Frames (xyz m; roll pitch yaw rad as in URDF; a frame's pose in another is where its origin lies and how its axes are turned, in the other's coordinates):
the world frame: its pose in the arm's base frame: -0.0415 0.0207 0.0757 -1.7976 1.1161 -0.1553
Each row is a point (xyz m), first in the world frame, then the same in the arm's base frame.
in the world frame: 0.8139 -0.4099 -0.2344
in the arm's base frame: 0.6919 -0.2320 -0.4569
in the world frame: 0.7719 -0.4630 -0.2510
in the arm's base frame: 0.7222 -0.2410 -0.3948
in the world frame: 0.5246 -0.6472 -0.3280
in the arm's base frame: 0.7844 -0.2848 -0.0862
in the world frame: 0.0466 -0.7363 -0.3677
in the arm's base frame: 0.6591 -0.2840 0.3852
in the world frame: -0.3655 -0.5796 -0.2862
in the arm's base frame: 0.3353 -0.1886 0.6804
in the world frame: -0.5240 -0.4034 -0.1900
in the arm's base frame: 0.1033 -0.0975 0.7379
